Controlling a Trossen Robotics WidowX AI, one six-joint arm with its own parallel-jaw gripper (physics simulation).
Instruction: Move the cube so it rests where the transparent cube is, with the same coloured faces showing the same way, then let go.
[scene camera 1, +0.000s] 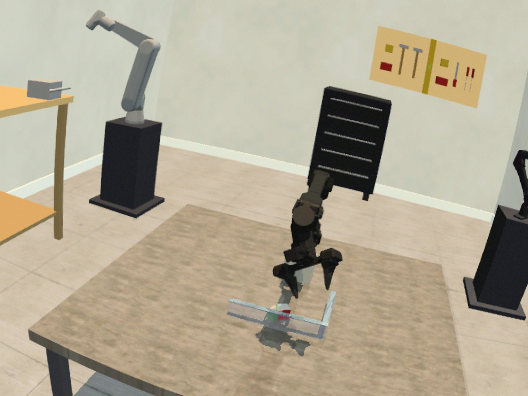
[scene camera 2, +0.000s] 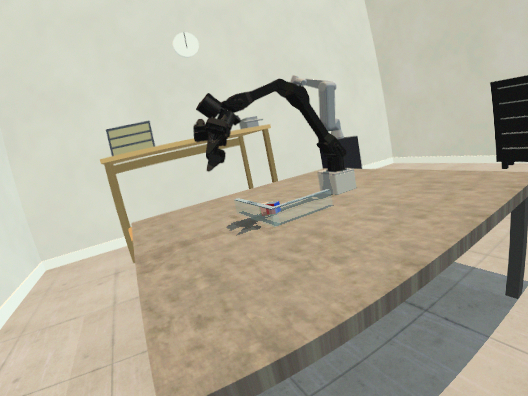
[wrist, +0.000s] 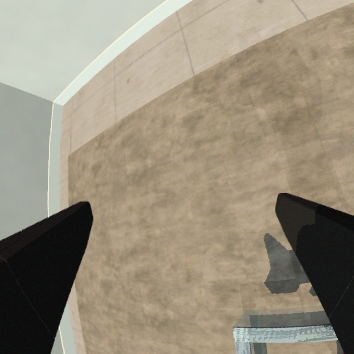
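Where they show: gripper, fingertip midpoint: (scene camera 1: 311, 294) (scene camera 2: 207, 162) (wrist: 185, 206); arm's base, link origin: (scene camera 2: 336, 170).
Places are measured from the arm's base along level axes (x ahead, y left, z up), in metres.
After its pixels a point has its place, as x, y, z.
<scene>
A small cube (scene camera 1: 284, 313) {0.406, 0.037, -0.029} (scene camera 2: 270, 208) {0.410, 0.169, -0.030} sits low on the table inside the corner of a clear L-shaped wall. Red, green and whitish faces show in scene camera 1, red and blue in scene camera 2. Pale tinted patches beside it may be the transparent cube, but I cannot separate the two outlines behind the clear wall. Neither cube shows in the wrist view. My gripper (scene camera 1: 312, 293) {0.559, 0.119, 0.148} (scene camera 2: 212, 161) {0.559, 0.119, 0.148} (wrist: 185, 206) {0.559, 0.119, 0.148} is open and empty, with its fingers pointing down, well above the table. Its shadow falls near the wall.
The clear L-shaped wall (scene camera 1: 245, 309) {0.425, -0.083, -0.044} (scene camera 2: 305, 205) {0.286, 0.174, -0.054} (wrist: 285, 334) {0.406, 0.112, -0.030} stands on the wooden table (scene camera 1: 165, 280) {0.337, -0.408, -0.090} (scene camera 2: 210, 280) {0.676, 0.384, -0.090} (wrist: 175, 175) {0.648, 0.277, -0.090} around two sides of the cube. The white arm base (scene camera 2: 340, 181) {0.031, 0.054, -0.040} stands behind it. A black cabinet (scene camera 1: 350, 140) is beyond the table.
</scene>
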